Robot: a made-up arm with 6 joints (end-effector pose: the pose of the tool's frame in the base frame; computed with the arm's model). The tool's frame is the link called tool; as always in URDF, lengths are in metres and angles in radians.
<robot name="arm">
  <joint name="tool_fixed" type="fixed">
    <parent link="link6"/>
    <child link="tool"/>
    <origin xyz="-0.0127 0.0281 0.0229" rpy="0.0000 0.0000 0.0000"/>
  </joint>
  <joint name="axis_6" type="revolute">
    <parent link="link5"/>
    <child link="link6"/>
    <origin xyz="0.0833 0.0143 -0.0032" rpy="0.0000 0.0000 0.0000"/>
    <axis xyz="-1 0 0"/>
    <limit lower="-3.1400" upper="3.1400" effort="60" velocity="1.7"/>
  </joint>
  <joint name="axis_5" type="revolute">
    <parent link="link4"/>
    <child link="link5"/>
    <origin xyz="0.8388 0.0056 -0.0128" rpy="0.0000 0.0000 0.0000"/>
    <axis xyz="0 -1 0"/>
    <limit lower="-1.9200" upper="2.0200" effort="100" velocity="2.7"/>
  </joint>
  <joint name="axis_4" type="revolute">
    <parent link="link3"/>
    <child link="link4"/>
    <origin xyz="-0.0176 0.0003 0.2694" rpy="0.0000 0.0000 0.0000"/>
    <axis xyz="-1 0 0"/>
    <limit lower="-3.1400" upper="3.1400" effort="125" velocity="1.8"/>
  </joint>
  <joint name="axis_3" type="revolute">
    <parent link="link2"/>
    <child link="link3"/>
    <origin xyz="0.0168 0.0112 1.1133" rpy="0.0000 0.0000 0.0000"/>
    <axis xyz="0 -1 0"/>
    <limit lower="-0.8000" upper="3.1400" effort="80" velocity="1.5"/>
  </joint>
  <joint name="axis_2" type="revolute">
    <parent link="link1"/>
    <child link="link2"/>
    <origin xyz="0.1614 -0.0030 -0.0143" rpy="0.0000 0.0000 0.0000"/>
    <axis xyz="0 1 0"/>
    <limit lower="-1.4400" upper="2.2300" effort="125" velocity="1.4"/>
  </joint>
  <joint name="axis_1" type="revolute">
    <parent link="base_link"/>
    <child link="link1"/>
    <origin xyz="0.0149 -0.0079 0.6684" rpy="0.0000 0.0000 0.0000"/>
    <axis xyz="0 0 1"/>
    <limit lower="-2.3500" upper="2.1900" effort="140" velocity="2.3"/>
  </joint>
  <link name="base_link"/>
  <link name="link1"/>
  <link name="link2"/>
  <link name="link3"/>
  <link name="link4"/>
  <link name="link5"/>
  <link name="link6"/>
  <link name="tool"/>
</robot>
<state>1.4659 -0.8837 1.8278 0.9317 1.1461 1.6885</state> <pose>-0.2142 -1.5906 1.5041 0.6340 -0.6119 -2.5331</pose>
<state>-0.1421 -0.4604 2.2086 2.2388 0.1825 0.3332</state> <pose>-1.1859 0.1459 1.8664 0.9601 0.7996 2.7718</pose>
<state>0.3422 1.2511 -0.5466 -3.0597 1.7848 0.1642</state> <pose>1.2181 0.3708 0.1669 -0.6514 0.1165 -2.6830</pose>
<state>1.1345 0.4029 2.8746 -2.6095 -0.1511 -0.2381</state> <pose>-0.0723 -0.2624 2.0008 -0.7093 -0.0748 -2.0901</pose>
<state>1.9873 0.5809 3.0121 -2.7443 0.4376 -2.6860</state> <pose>0.0192 -0.0672 1.9610 1.2897 -1.2454 0.5206</pose>
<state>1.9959 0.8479 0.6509 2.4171 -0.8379 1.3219</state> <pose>-0.6933 1.7564 1.5041 2.2736 1.7409 0.9732</pose>
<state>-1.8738 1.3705 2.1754 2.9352 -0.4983 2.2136</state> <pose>-0.4923 -1.5327 1.7209 -0.3803 -1.5490 -0.8388</pose>
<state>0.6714 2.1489 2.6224 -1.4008 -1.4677 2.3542</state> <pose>1.2571 1.1031 0.6326 -0.8630 -1.2501 1.8011</pose>
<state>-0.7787 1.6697 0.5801 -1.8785 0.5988 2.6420</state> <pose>1.3951 -1.3559 -0.1427 -0.3592 1.6960 -0.6016</pose>
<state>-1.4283 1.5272 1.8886 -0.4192 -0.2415 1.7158</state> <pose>0.3702 -1.9961 1.2104 -1.1985 0.7772 -1.2079</pose>
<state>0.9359 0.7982 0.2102 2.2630 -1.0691 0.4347</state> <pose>1.1707 1.4229 1.1691 -2.8232 -0.2893 -0.2490</pose>
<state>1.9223 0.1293 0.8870 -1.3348 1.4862 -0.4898</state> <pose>-0.1809 0.6479 2.5336 2.8117 0.3000 0.3802</pose>
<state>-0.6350 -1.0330 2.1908 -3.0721 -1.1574 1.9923</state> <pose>-1.2560 0.9107 0.8091 1.3964 1.4718 -1.4310</pose>
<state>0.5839 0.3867 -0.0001 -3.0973 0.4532 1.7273</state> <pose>1.3135 0.8153 1.6025 1.0095 1.0082 -0.1097</pose>
